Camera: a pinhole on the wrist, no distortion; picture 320 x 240 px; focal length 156.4 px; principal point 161.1 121.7 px. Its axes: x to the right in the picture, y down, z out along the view. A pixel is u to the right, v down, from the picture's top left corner.
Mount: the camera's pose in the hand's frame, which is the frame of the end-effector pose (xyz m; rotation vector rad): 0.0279 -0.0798 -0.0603 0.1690 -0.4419 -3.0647
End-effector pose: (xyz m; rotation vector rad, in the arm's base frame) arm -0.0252 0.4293 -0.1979 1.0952 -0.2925 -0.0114
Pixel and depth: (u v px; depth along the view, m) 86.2 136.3 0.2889
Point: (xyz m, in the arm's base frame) 0.0485 0.1940 -0.0823
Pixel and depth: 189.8 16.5 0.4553
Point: -0.2470 0.3588 0.1888
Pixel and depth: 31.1 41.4 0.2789
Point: 0.1241 0.2989 0.0628
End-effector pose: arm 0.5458 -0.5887 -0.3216 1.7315 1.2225 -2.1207
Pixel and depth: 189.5 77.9 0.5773
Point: 0.3975 -1.0788 -0.3056
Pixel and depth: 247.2 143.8 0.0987
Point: 0.4944 -0.5782 -0.2555
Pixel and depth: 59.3 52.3 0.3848
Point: 0.3741 -0.8261 -0.6202
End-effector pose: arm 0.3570 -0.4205 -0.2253 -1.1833 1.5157 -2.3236
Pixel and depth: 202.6 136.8 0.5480
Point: 0.7818 -0.6747 -0.2449
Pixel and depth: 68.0 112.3 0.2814
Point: 0.3853 -0.6707 -0.1160
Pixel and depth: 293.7 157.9 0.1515
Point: 0.5136 -0.3840 -0.2083
